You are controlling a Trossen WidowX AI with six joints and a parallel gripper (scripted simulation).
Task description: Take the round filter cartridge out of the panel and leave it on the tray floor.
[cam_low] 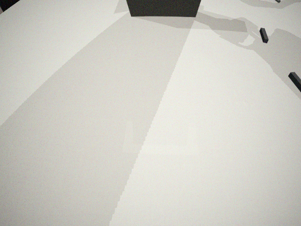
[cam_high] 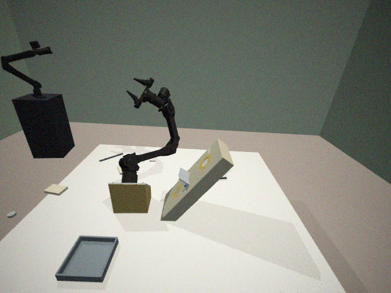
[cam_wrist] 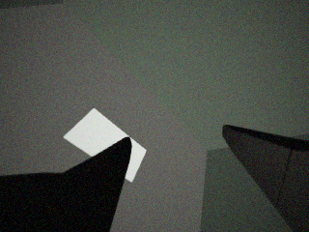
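My gripper tip is 430 mm to the left of the white round filter cartridge, 380 mm short of it and 260 mm above it. Also, from my gripper tip: small grey flap 420 mm to the right, 350 mm below, 280 mm ahead; then tray 650 mm to the right, 520 mm below, 90 mm behind.
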